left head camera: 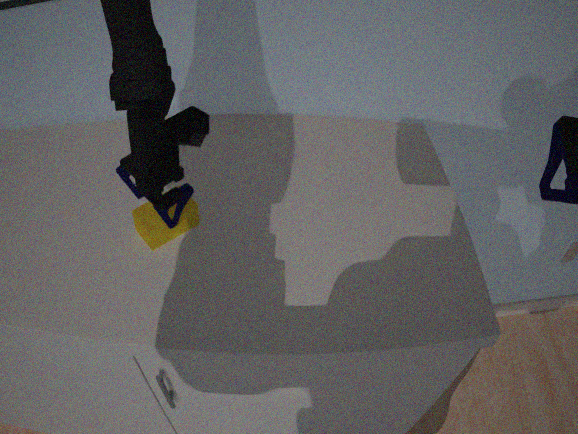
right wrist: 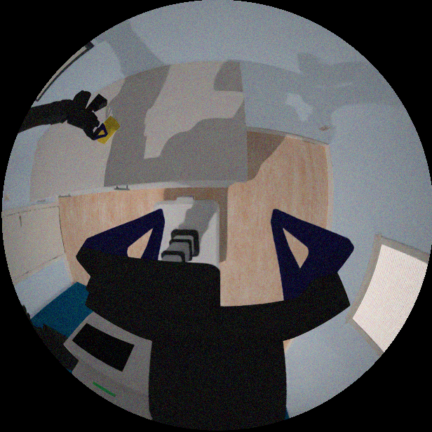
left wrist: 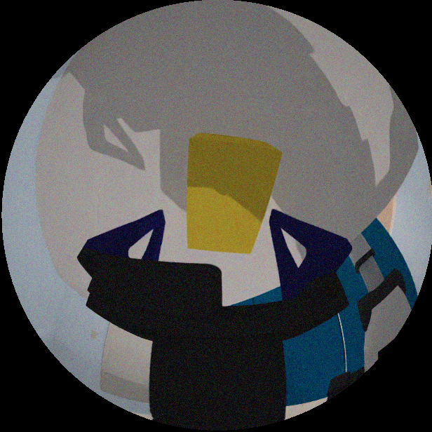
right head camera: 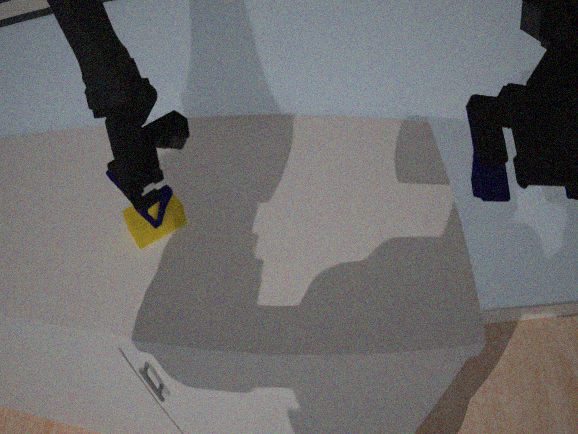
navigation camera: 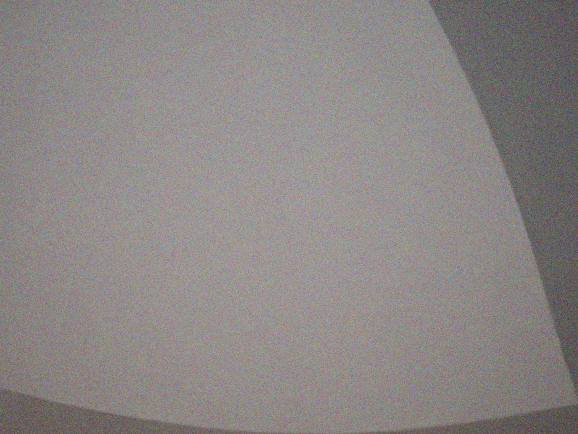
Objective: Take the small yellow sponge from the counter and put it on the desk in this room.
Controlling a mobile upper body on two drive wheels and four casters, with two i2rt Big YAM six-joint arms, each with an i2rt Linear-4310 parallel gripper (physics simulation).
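The yellow sponge is a block lying on the pale counter, left of its middle in the head views. My left gripper is open, tilted over the sponge and partly hiding it in the head views. In the left wrist view the sponge shows between and beyond the fingertips; the height gap is hard to tell. My right gripper is open and empty, off to the right of the counter. I cannot identify the desk.
A cabinet handle sits on the counter's front face. Wooden floor lies at the right. The blue-grey wall rises behind the counter. A bright window-like panel shows at the right.
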